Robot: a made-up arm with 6 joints.
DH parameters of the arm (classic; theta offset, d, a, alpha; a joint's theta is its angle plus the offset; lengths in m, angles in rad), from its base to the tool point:
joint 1: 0 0.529 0 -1.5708
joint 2: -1.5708 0 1.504 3.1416
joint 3: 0 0 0 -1.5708
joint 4: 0 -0.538 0 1.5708
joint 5: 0 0.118 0 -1.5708
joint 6: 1.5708 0 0 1.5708
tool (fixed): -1.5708 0 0 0
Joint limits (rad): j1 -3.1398..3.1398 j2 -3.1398..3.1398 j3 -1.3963..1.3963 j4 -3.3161..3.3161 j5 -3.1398..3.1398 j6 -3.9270..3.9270
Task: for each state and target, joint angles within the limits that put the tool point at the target. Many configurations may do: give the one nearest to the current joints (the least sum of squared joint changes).
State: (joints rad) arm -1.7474 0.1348 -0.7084 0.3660 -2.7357 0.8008
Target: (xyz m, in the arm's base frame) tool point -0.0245 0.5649 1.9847
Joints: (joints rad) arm -1.7159 -0.7176 -0.1743 0.4562 -2.7357 0.8008
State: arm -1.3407 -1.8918 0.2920 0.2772 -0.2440 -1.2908
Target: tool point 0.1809 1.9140 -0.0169
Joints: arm -1.7205 -1.9774 0.9796 0.4448 -0.2440 -1.2908
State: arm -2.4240 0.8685 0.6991 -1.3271 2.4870 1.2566
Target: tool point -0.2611 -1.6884 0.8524
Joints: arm -1.7114 1.0746 0.4926 -1.3835 2.4870 1.2566
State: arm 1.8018 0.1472 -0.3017 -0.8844 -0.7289 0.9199
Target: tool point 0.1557 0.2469 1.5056
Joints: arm 1.2749 0.0828 -1.0308 -0.8606 -0.7289 0.9199
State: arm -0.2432 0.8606 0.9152 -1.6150 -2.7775 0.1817
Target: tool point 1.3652 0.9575 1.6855
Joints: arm 0.5588 0.8794 1.3963 -2.4126 -2.7775 0.1817
